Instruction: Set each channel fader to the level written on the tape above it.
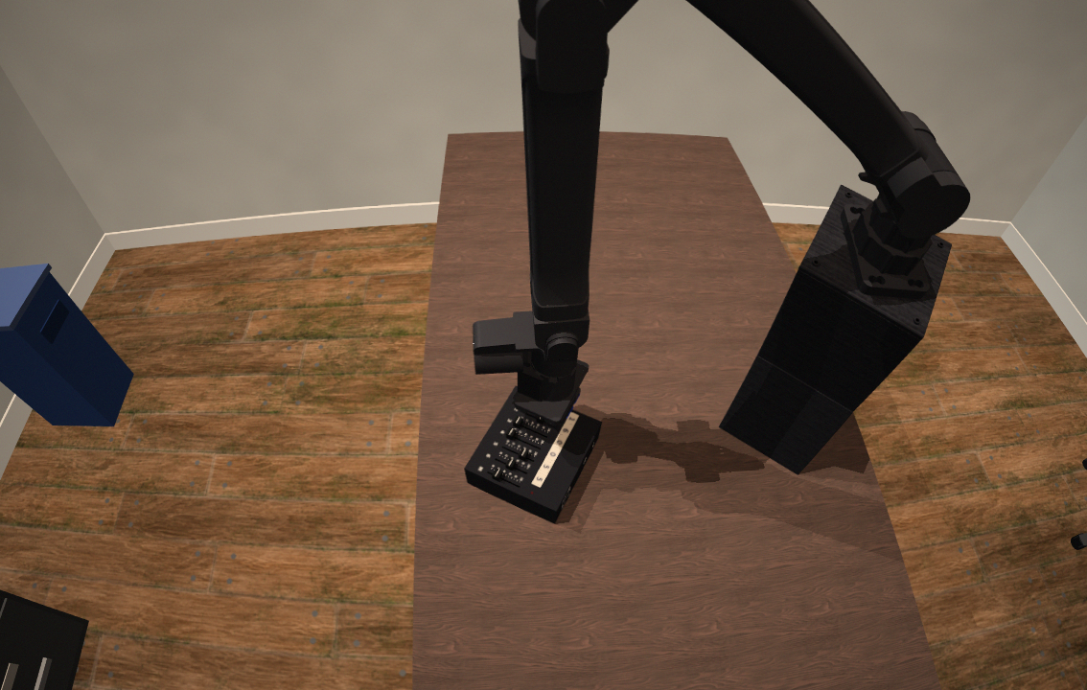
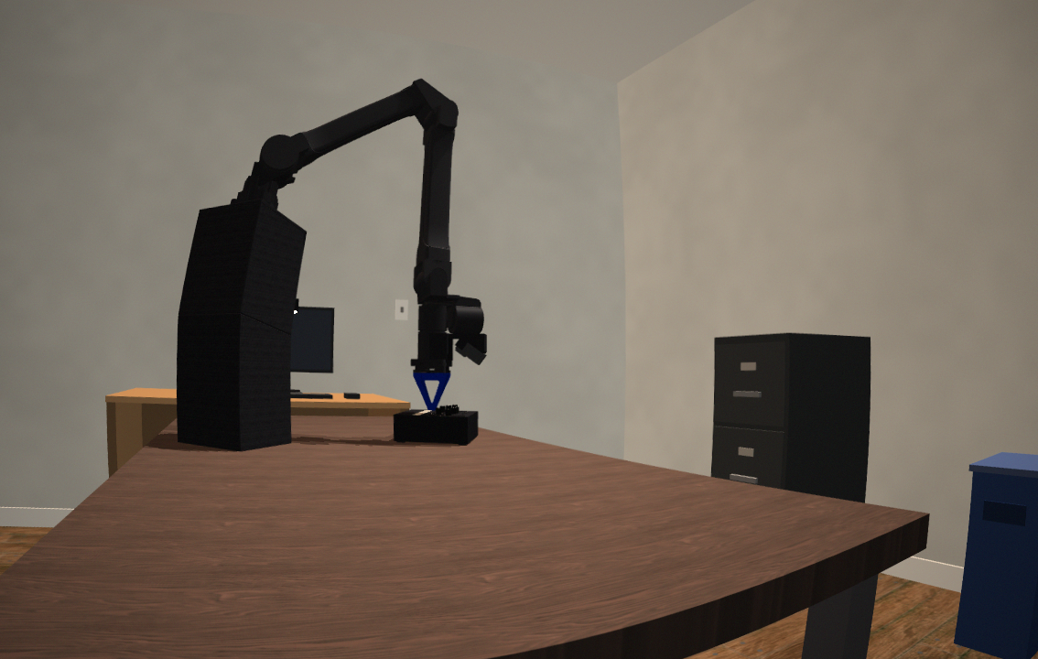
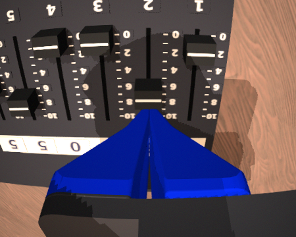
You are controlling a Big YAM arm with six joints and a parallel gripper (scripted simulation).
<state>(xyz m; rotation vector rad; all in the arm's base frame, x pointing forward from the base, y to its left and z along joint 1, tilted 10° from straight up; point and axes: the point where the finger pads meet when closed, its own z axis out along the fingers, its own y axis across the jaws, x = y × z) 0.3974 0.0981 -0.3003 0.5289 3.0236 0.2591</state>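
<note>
Now: the fader 2 1 cm ahead of my hand and 1 cm below it. The rest, counted from my hand: fader 4: 5 cm ahead, 3 cm to the left, 1 cm below; then fader 1: 3 cm ahead, 3 cm to the right, 1 cm below; then fader 3: 5 cm ahead, 1 cm to the left, 1 cm below.
</note>
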